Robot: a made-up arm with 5 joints. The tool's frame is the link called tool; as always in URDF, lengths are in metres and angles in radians.
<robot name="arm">
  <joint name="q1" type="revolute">
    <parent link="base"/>
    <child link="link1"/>
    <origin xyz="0 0 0.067" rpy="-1.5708 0 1.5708"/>
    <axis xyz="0 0 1"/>
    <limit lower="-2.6" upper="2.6"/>
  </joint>
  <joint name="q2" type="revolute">
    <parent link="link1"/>
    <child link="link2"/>
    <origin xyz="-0.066 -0.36 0.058" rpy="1.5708 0 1.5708"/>
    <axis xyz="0 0 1"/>
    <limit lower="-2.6" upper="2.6"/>
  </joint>
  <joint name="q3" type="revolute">
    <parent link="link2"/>
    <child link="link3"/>
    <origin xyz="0.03 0.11 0.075" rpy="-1.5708 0 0"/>
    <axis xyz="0 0 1"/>
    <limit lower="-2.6" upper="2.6"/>
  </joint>
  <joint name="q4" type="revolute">
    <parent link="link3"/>
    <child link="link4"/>
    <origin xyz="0.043 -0.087 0.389" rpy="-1.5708 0 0"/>
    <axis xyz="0 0 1"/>
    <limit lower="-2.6" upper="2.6"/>
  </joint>
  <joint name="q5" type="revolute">
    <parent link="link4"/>
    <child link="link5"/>
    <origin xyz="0.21 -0.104 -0.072" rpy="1.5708 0 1.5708"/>
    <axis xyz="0 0 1"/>
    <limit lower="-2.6" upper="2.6"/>
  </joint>
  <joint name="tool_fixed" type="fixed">
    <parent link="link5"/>
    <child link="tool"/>
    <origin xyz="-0.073 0.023 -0.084" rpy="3.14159 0 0"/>
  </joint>
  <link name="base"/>
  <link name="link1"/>
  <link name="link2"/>
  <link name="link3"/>
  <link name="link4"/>
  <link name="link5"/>
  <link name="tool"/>
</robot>
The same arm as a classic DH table. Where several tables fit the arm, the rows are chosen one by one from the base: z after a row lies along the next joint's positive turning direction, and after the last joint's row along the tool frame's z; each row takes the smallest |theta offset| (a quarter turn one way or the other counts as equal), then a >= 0, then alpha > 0; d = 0 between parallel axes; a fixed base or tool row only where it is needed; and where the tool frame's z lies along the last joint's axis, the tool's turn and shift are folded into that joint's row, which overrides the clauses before.
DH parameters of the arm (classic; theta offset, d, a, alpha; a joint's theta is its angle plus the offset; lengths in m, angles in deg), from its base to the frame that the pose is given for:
base (fixed): -90.00 0.0670 0.0000 90.00
q1: 90.00 0.0580 0.3600 -90.00
q2: 0.00 0.0090 -0.0300 90.00
q3: 0.00 0.4990 -0.0430 90.00
q4: 90.00 -0.1590 0.1040 -90.00
q5: -17.49 0.0000 0.0765 180.00
tool (fixed): 162.51 -0.1260 0.0000 0.00
Joint limits (deg, base to tool): -148.97..148.97 -148.97..148.97 -148.97..148.97 -148.97..148.97 -148.97..148.97

